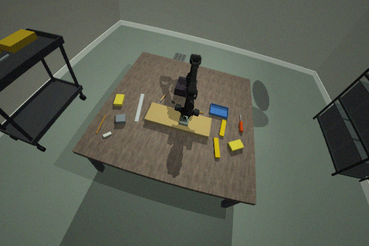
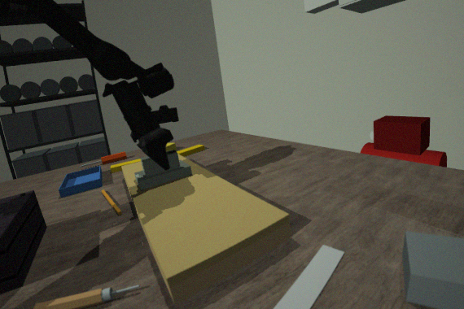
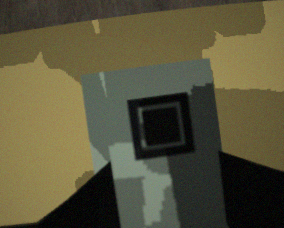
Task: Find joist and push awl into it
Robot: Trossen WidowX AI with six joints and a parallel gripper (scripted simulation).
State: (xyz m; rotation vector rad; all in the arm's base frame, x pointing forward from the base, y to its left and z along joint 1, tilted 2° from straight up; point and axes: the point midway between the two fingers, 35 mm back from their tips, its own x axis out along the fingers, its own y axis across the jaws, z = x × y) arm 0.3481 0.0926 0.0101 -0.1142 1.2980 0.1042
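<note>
My gripper tip is now 25 cm past the blue tray, 24 cm to the right of it and 5 cm above it. From my gripper tip the other things lie so: grey stud finder (1 cm ahead, 2 cm above); then awl (13 cm behind, 27 cm to the right, 6 cm below); then square light (2 cm ahead, 3 cm above).
</note>
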